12 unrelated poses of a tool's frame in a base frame.
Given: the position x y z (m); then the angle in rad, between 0 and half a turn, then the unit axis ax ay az.
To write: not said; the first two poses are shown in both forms.
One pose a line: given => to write
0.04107, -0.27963, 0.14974, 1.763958, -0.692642, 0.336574, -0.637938 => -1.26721, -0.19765, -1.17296, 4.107, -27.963, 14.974
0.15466, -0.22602, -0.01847, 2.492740, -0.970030, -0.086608, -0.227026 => -2.47777, -0.46455, 0.01540, 15.466, -22.602, -1.847
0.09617, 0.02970, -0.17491, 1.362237, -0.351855, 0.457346, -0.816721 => -0.71608, 0.22137, -1.25260, 9.617, 2.970, -17.491
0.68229, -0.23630, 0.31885, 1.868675, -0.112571, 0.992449, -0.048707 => -2.61166, 1.22750, -2.53792, 68.229, -23.630, 31.885
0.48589, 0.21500, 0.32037, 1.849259, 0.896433, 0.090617, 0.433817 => 1.60910, -0.42098, 0.60709, 48.589, 21.500, 32.037
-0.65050, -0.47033, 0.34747, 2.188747, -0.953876, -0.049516, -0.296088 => -2.09975, -0.50799, -0.19201, -65.050, -47.033, 34.747
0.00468, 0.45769, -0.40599, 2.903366, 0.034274, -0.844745, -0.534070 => 1.99865, -0.16398, -2.95490, 0.468, 45.769, -40.599
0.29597, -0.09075, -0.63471, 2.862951, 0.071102, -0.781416, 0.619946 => -1.79026, -0.30615, 3.07701, 29.597, -9.075, -63.471
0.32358, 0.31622, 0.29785, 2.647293, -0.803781, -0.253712, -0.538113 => -2.78627, -1.20445, 0.36589, 32.358, 31.622, 29.785
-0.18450, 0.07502, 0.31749, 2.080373, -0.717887, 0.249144, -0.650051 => -1.40982, -0.49703, -1.24786, -18.450, 7.502, 31.749
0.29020, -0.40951, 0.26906, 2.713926, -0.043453, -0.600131, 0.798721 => -1.25161, -0.18365, 2.74357, 29.020, -40.951, 26.906
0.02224, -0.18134, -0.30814, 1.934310, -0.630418, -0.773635, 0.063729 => -2.06094, -0.73235, 1.32190, 2.224, -18.134, -30.814
